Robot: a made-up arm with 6 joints. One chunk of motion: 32 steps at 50 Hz.
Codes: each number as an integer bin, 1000 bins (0 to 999) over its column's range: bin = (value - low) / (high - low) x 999, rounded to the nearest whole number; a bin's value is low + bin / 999 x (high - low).
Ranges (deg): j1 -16..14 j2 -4..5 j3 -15..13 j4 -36..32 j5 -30..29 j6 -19..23
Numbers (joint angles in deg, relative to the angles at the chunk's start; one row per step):
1: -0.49 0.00 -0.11 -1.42 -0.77 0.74
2: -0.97 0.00 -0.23 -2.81 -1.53 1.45
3: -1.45 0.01 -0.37 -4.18 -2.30 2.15
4: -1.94 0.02 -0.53 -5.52 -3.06 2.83
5: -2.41 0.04 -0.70 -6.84 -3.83 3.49
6: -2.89 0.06 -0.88 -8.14 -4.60 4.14
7: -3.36 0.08 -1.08 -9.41 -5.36 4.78
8: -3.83 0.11 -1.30 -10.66 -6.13 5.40
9: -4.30 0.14 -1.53 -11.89 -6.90 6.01
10: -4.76 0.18 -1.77 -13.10 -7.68 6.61
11: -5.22 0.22 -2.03 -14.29 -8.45 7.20
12: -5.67 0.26 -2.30 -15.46 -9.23 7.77
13: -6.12 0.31 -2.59 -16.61 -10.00 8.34
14: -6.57 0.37 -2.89 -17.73 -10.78 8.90
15: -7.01 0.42 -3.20 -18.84 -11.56 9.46
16: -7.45 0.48 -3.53 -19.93 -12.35 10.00
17: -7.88 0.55 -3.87 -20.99 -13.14 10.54
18: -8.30 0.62 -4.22 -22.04 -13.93 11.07
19: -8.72 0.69 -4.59 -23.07 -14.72 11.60
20: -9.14 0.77 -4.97 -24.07 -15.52 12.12
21: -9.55 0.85 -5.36 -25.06 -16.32 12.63
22: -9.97 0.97 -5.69 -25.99 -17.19 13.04
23: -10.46 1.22 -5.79 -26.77 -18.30 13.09
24: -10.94 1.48 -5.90 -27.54 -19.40 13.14
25: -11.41 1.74 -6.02 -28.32 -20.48 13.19
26: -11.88 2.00 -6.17 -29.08 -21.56 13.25
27: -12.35 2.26 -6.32 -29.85 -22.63 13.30
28: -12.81 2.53 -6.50 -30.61 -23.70 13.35
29: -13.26 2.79 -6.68 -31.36 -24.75 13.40
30: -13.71 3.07 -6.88 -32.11 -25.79 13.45
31: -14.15 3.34 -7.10 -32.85 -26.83 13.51
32: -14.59 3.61 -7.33 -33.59 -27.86 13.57
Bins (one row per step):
1: 516 444 531 508 495 470
2: 500 444 527 488 482 486
3: 485 445 522 467 469 503
4: 468 446 516 448 456 519
5: 453 448 510 428 443 535
6: 437 451 504 409 430 550
7: 421 453 497 391 417 566
8: 405 456 489 372 404 580
9: 390 460 481 354 391 595
10: 374 464 472 336 378 609
11: 359 468 463 319 365 623
12: 344 473 453 302 352 637
13: 329 478 443 285 339 650
14: 314 485 432 268 325 664
15: 299 491 421 252 312 677
16: 285 497 409 236 299 690
17: 270 505 397 221 285 703
18: 256 513 385 205 272 715
19: 242 521 371 190 259 728
20: 228 529 358 175 245 740
21: 215 538 344 161 232 752
22: 201 552 332 147 217 762
23: 184 579 329 136 198 763
24: 168 608 325 124 179 764
25: 153 637 320 113 161 766
26: 137 666 315 102 143 767
27: 122 695 310 90 125 768
28: 106 725 303 79 107 769
29: 91 754 297 68 89 771
30: 76 785 290 57 71 772
31: 62 815 282 46 54 773
32: 47 845 274 35 36 775

